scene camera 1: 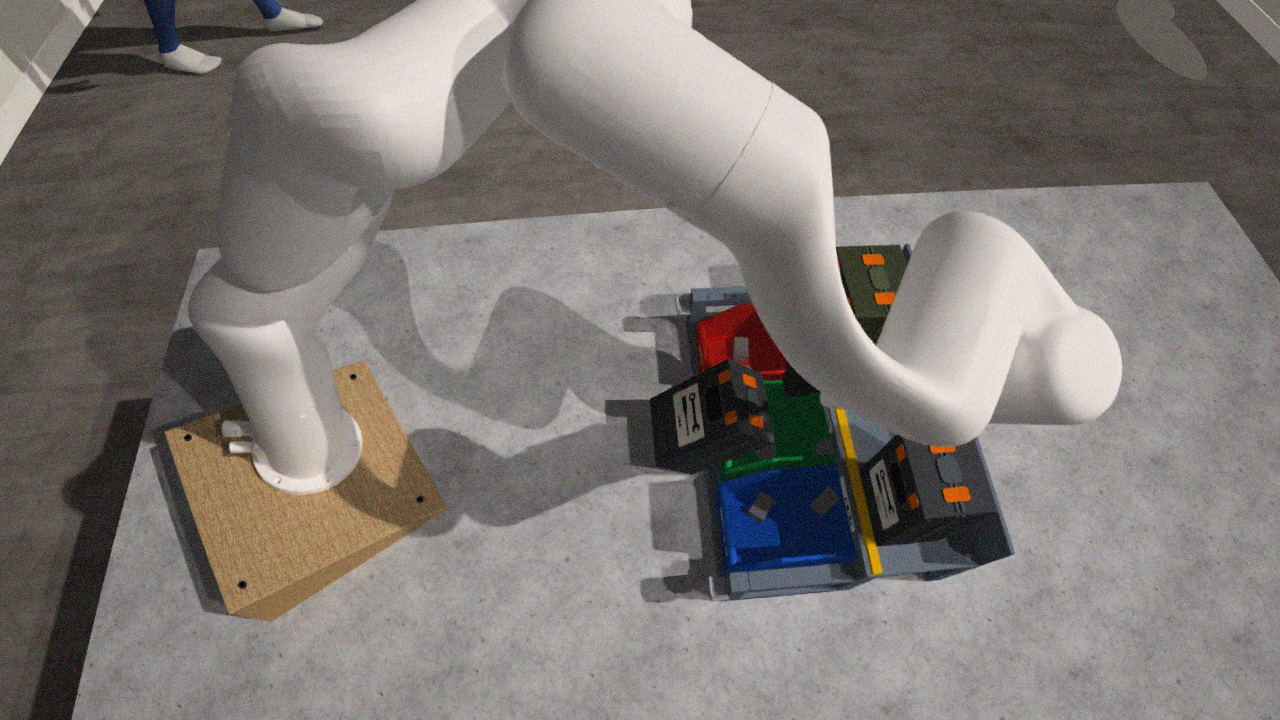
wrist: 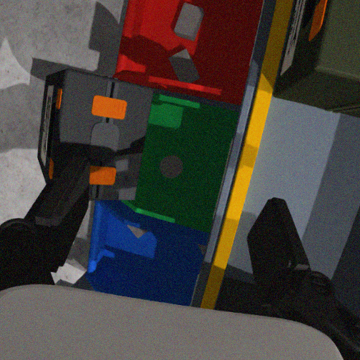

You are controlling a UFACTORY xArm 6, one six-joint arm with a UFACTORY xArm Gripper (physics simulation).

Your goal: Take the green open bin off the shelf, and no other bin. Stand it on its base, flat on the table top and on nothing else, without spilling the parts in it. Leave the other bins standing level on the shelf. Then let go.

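Places are measured from the arm's base along level axes (x left, y back, z up), in metres.
Pixels of known places: arm's base at its link origin: [scene camera 1: 309, 448].
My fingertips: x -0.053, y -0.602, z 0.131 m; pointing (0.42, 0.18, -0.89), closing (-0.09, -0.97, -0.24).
Observation:
For each thing: its middle in the pictures, then the offset to it from my fingertips. "pt": a spot on its surface instead. Level surfaces: height alone.
- green open bin at the middle of its body: [scene camera 1: 789, 430] dx +0.002, dy +0.009, dz -0.131 m
- shelf at a spot on its surface: [scene camera 1: 787, 586] pt dx -0.183, dy +0.067, dz -0.090 m
- red bin at the middle of its body: [scene camera 1: 766, 351] dx +0.115, dy +0.011, dz -0.131 m
- blue bin at the middle of its body: [scene camera 1: 797, 520] dx -0.109, dy +0.026, dz -0.131 m
- olive case at the middle of its body: [scene camera 1: 864, 302] dx +0.109, dy -0.088, dz -0.025 m
- table at its surface level: dz -0.175 m
The green open bin [scene camera 1: 796, 416] [wrist: 200, 145] sits on the shelf [scene camera 1: 787, 586] [wrist: 252, 145] between the red bin [scene camera 1: 720, 333] [wrist: 225, 50] and the blue bin [scene camera 1: 792, 537] [wrist: 170, 270]. A round grey part [wrist: 171, 167] lies in it. A dark case [scene camera 1: 689, 425] [wrist: 75, 117] with orange latches covers its front end. My gripper [wrist: 176, 200] is wide open and empty, above the bins. Its left finger overlaps the dark case in the wrist view, and its right finger is beyond the yellow strip. The arm mostly hides the gripper in the scene view.
Another dark case [scene camera 1: 966, 479] stands behind the yellow strip, near the blue bin. An olive case [scene camera 1: 863, 286] [wrist: 332, 65] stands behind the red bin. Grey parts lie in the red and blue bins. The arm's wooden base [scene camera 1: 313, 546] is at the left on the table [scene camera 1: 537, 644].

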